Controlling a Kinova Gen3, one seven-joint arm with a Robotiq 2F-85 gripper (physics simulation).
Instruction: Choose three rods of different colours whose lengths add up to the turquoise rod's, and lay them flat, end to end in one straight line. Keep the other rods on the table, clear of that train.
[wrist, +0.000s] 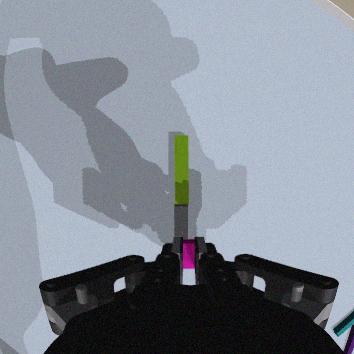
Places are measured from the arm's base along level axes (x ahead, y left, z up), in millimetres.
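Pixels of known places: gripper, fingertip midpoint: (188, 248).
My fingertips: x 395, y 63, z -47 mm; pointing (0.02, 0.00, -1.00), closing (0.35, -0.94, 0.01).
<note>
For each thing: its middle in the pictures, then the offset to it from my fingertips. "*": a spot on its surface instead. Level surfaces: height alone.
- lime green rod, body centre: (181, 169) dx +53, dy +25, dz -6 mm
- dark grey rod, body centre: (180, 224) dx +15, dy +12, dz -5 mm
- short magenta rod, body centre: (188, 253) dx -3, dy -1, dz +3 mm
- turquoise rod, surface spot: (344, 324) * dx -47, dy -212, dz -2 mm
- purple rod, body centre: (351, 341) dx -77, dy -259, dz -6 mm
- pale table, its level: dz -11 mm
A lime green rod (181, 162) lies flat in the middle of the wrist view, pointing away from the gripper. A dark grey rod (181, 219) lies in line with it, touching its near end or nearly so; the grey rod's near part is hidden by the gripper. My gripper (188, 248) is shut on a short magenta rod (189, 256), held just right of the grey rod's line and roughly parallel to it. Its height above the table cannot be told. Part of the turquoise rod (344, 324) shows at the lower right edge.
A purple rod (351, 344) shows partly at the lower right corner, close to the turquoise rod. The pale table (280, 100) has its rim at the upper right. Shadows of the arm and gripper fall over the left and middle, across the green rod's near part.
</note>
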